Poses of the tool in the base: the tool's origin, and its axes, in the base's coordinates. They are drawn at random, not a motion.
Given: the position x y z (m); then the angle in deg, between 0 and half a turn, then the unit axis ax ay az.
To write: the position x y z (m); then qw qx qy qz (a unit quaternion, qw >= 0). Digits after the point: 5 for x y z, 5 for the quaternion.
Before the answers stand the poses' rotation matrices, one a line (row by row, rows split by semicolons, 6 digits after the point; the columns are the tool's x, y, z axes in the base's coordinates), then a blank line. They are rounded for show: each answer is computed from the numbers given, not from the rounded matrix.
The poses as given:
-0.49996 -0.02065 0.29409 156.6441 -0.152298 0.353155 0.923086
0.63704 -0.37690 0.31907 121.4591 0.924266 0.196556 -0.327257
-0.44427 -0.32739 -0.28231 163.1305 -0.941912 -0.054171 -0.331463
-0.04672 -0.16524 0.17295 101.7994 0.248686 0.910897 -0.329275
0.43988 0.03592 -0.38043 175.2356 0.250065 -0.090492 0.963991
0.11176 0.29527 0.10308 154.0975 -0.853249 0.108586 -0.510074
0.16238 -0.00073 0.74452 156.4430 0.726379 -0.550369 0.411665
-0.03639 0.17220 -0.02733 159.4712 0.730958 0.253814 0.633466
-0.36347 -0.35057 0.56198 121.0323 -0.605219 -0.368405 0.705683
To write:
-0.873571 -0.469112 -0.129643; 0.262787 -0.678843 0.685650; -0.409654 0.564895 0.716294
0.778213 0.555637 -0.292665; -0.002673 -0.463093 -0.886306; -0.627995 0.690517 -0.358900
0.779250 0.196041 0.595263; 0.003665 -0.951225 0.308475; 0.626703 -0.238197 -0.741961
-0.129995 0.595166 0.793019; -0.049468 0.794916 -0.604699; -0.990280 -0.117837 -0.073893
-0.871696 -0.125247 0.473772; 0.034888 -0.980195 -0.194936; 0.488804 -0.153395 0.858802
0.483389 0.046827 0.874152; -0.398815 -0.877141 0.267525; 0.779282 -0.477944 -0.405325
0.094619 -0.930763 0.353168; -0.601710 -0.336094 -0.724559; 0.793091 -0.143948 -0.591850
0.098173 0.137130 0.985676; 0.581416 -0.811744 0.055024; 0.807662 0.567686 -0.159421
0.039599 -0.266774 -0.962945; 0.942592 -0.309831 0.124597; -0.331590 -0.912599 0.239190

-0.49996 -0.02065 0.29409 0.20241 -0.14915 0.34584 0.90398
0.63704 -0.37690 0.31907 0.48893 0.80626 0.17146 -0.28547
-0.44427 -0.32739 -0.28231 0.14668 -0.93172 -0.05359 -0.32788
-0.04672 -0.16524 0.17295 0.63068 0.19299 0.70690 -0.25553
0.43988 0.03592 -0.38043 0.04157 0.24985 -0.09041 0.96316
0.11176 0.29527 0.10308 0.22412 -0.83154 0.10582 -0.49710
0.16238 -0.00073 0.74452 0.20413 0.71108 -0.53878 0.40300
-0.03639 0.17220 -0.02733 0.17819 0.71926 0.24975 0.62333
-0.36347 -0.35057 0.56198 0.49218 -0.52684 -0.32069 0.61429

